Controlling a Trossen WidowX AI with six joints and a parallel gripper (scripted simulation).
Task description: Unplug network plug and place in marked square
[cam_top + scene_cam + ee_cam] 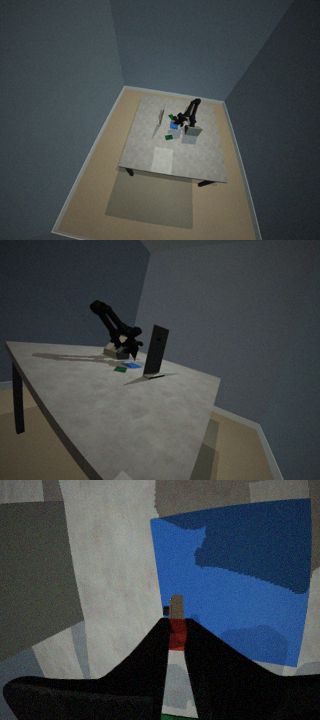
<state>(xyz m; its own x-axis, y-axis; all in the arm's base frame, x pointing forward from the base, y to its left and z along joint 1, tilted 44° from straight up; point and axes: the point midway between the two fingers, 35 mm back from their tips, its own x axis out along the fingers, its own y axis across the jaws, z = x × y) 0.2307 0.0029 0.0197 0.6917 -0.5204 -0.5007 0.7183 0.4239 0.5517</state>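
The blue marked square is 60 mm below my gripper tip and 10 mm behind it. The rest, counted from my gripper tip: upright panel (200 mm ahead, 80 mm above, 10 mm to the right).
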